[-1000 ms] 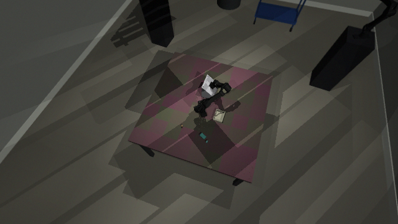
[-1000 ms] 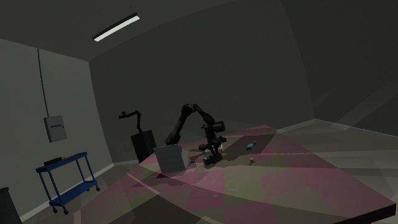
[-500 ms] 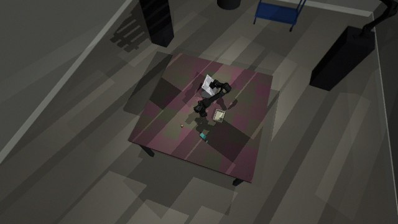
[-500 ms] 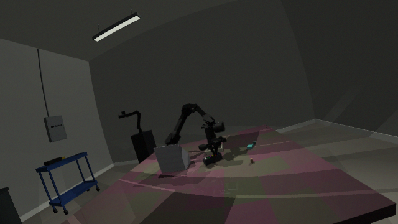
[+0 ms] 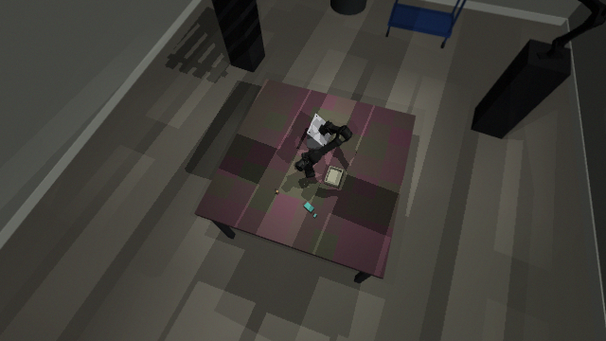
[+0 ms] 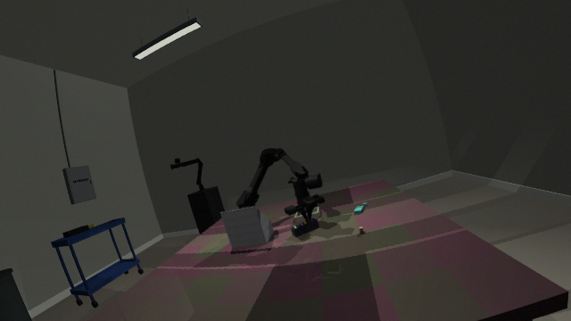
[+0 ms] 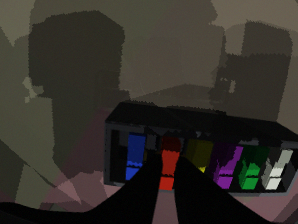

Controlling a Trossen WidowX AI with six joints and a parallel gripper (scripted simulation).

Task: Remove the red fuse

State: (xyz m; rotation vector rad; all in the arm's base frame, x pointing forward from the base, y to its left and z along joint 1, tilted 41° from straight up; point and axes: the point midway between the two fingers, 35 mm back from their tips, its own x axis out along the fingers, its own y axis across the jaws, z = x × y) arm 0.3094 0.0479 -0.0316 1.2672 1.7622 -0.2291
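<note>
Right now my gripper tip is 180 mm to the right of the pale tray, 40 mm past it and 40 mm above it. Round my gripper tip: red fuse (10 mm below).
</note>
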